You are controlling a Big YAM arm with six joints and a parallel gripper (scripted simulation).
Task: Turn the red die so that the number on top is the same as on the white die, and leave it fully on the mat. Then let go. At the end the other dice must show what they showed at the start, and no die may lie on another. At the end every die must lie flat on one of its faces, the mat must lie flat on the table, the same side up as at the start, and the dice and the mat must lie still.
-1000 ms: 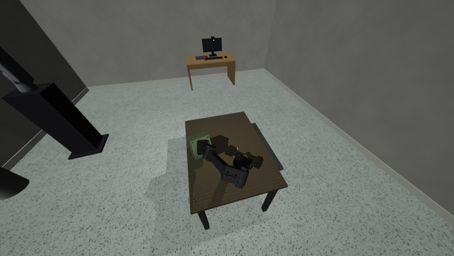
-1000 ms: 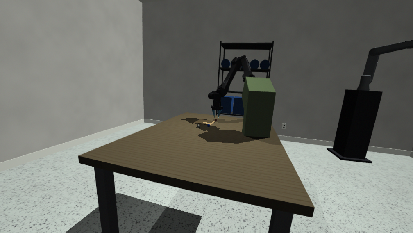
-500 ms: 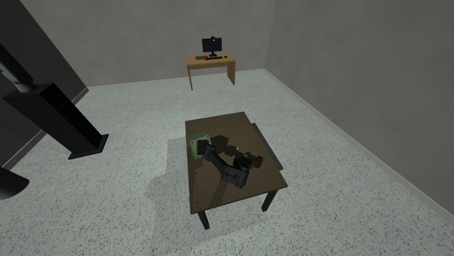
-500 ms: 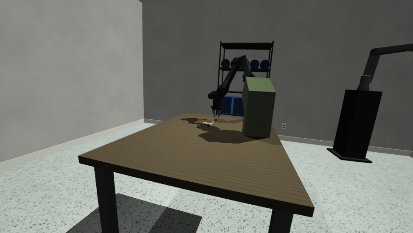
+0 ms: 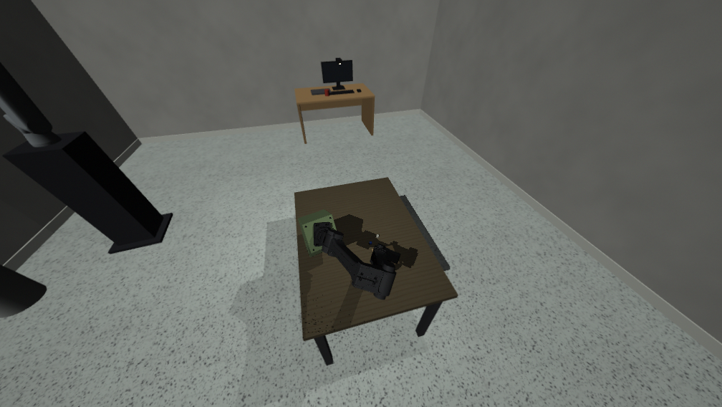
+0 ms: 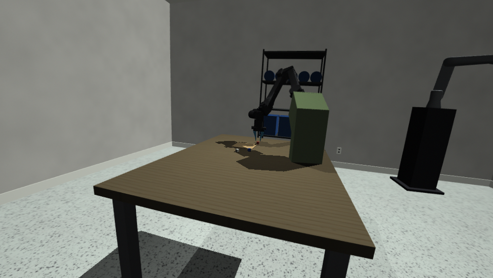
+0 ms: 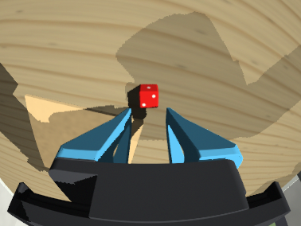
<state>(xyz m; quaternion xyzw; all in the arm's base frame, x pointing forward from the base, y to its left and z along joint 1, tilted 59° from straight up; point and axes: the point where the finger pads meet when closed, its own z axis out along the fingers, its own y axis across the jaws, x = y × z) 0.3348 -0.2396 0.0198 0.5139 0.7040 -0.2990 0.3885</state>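
Right now my hand is 20 mm above the red die and 10 mm to the left of it. From my hand the other things lie so: tan mat 90 mm to the left, 80 mm ahead, 30 mm below; then white die 250 mm to the left, 90 mm ahead, 20 mm below; then blue die 210 mm to the left, 20 mm below, 20 mm ahead.
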